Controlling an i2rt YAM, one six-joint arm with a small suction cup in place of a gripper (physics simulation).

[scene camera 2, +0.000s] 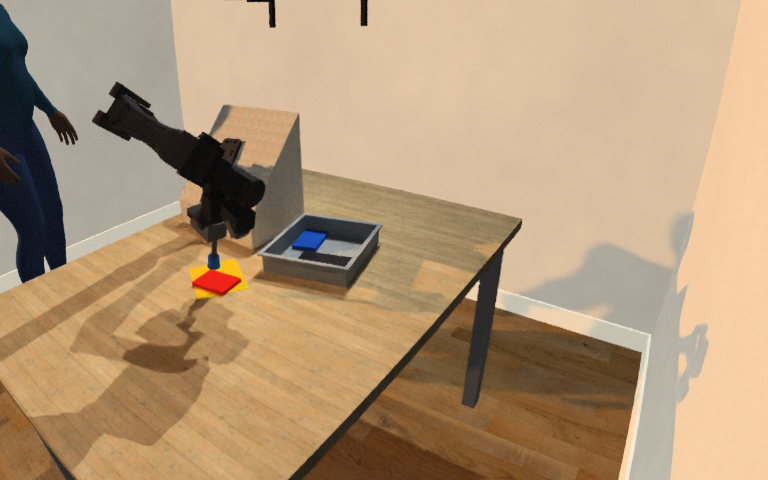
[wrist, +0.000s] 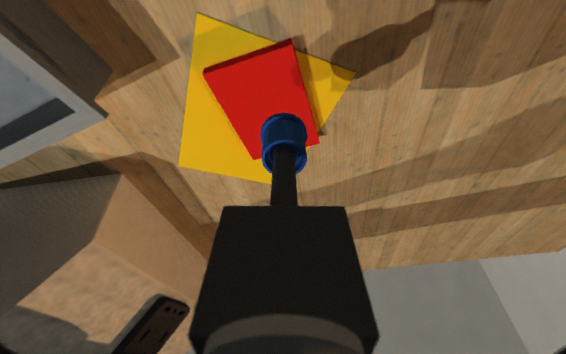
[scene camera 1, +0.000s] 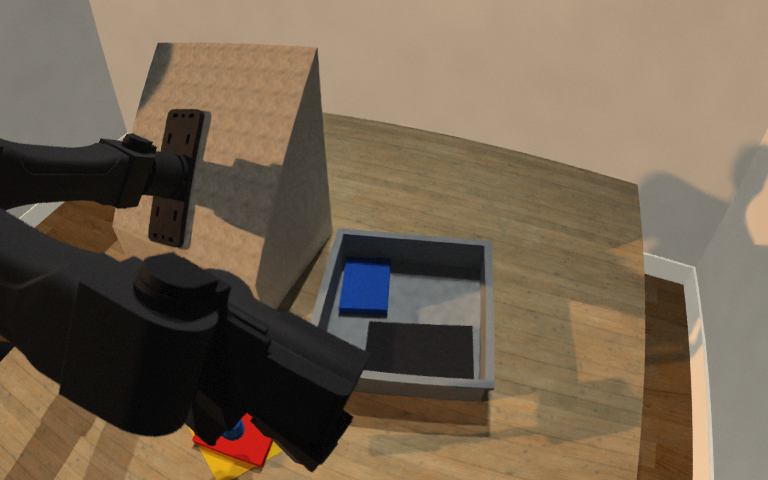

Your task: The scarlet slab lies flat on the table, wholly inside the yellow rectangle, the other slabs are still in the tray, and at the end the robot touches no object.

The pictures show: my suction cup, a scarlet slab, a blue slab, a black slab, a grey tray and a yellow rectangle.
